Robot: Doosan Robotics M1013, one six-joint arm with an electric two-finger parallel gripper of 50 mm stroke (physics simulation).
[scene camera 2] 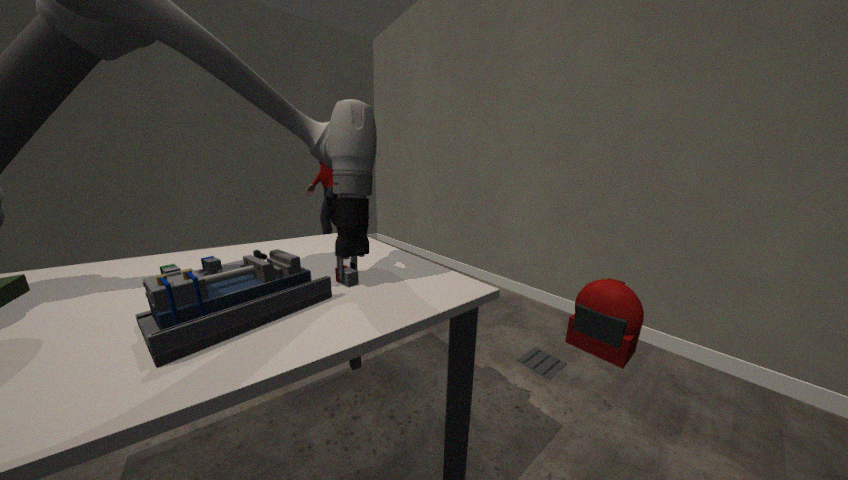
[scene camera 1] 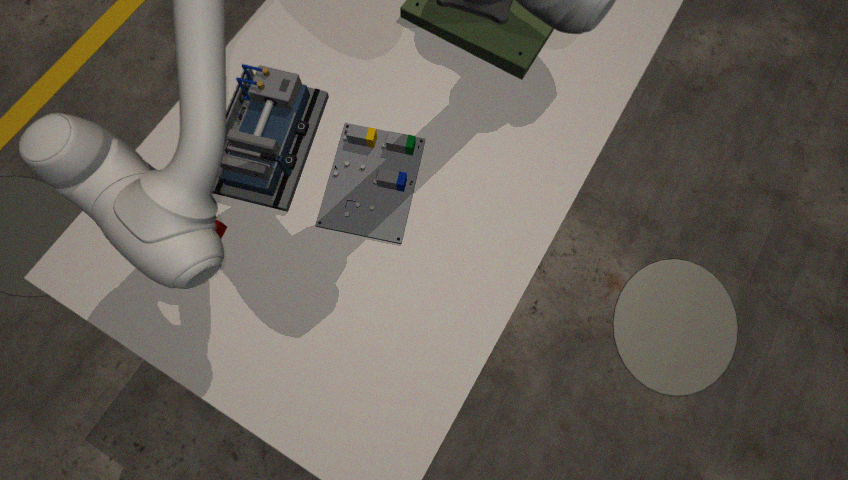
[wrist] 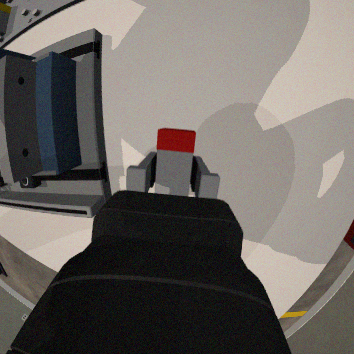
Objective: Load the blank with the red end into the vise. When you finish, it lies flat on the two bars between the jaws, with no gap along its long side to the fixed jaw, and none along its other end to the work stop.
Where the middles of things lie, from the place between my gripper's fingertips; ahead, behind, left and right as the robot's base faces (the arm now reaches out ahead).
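Labels:
The blank with red end [wrist: 174,148] is right at my hand, and going by their middles, the blank with red end is the nearest to my hand of the things named here. As for the grey fixture plate [scene camera 1: 387,222], it is 230 mm behind my hand, 280 mm to the left of it and 10 mm below it.

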